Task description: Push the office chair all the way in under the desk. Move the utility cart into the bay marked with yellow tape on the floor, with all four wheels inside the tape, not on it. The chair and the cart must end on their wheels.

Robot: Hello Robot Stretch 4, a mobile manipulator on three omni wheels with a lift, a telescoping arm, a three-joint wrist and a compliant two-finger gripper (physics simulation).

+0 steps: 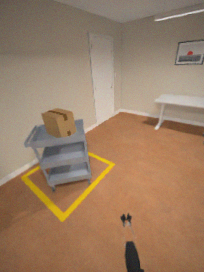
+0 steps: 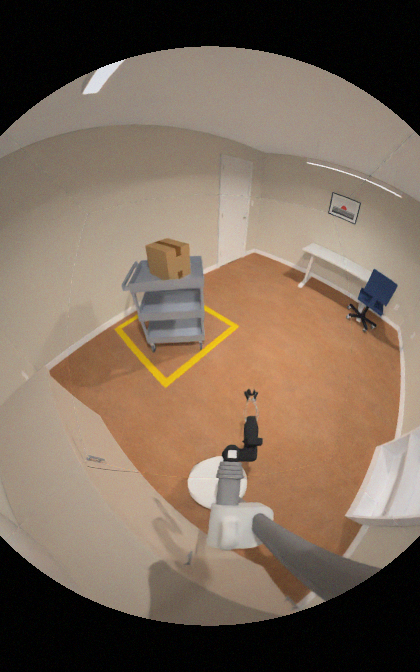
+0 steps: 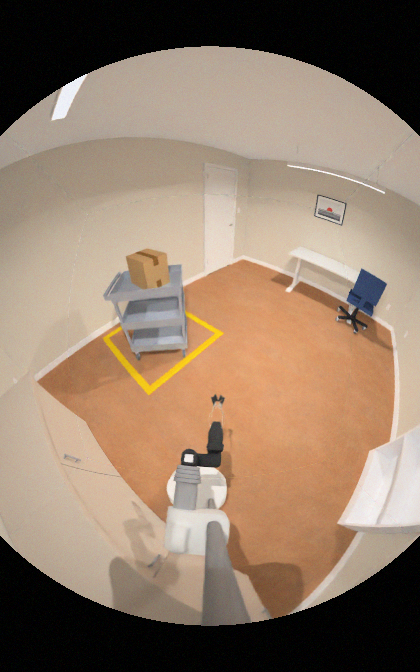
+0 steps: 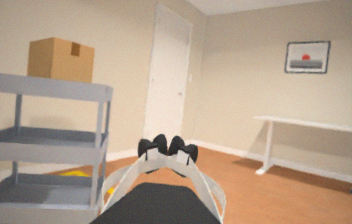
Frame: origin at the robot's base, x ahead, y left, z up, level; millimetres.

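Seen in the pictures: gripper, fingertip midpoint: [image 1: 125,213] [image 4: 168,147].
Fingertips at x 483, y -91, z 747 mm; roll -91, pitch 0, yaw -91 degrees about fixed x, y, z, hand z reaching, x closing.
Observation:
A point is followed by its place in that frame.
The grey three-shelf utility cart [image 1: 64,159] @(x 1359, y 572, z 438 mm) [image 2: 172,314] [image 3: 155,320] [image 4: 50,152] @(x 1273, y 464, z 480 mm) stands upright within the yellow tape [image 1: 100,178] @(x 1403, y 118, z -26 mm) [image 2: 220,341] [image 3: 205,347] [image 4: 75,173] @(x 2329, y 763, z -31 mm). Its two near wheels show inside the outline, the right one close to the tape's inner edge; the far wheels are hidden. The blue office chair [image 2: 381,286] [image 3: 369,286] stands upright at the right end of the white desk [image 1: 182,100] @(x 2833, y -1769, z 693 mm) [image 2: 330,256] [image 3: 320,260] [image 4: 305,121] @(x 2931, y -1852, z 699 mm); how far under it reaches is unclear. My gripper [image 1: 126,218] [image 2: 251,394] [image 3: 217,399] [image 4: 168,147] @(x 483, y -91, z 747 mm) is shut and empty, apart from the cart, to its near right.
A cardboard box [image 1: 59,123] @(x 1344, y 503, z 975 mm) [image 2: 169,260] [image 3: 148,270] [image 4: 62,60] @(x 1366, y 486, z 938 mm) sits on the cart's top shelf. A beige cabinet [image 2: 115,450] [image 3: 95,450] stands at the near left. A white shelf-like unit [image 2: 357,518] [image 3: 350,526] is at the near right. A white door [image 1: 102,75] @(x 3564, y -15, z 1247 mm) is behind the cart.

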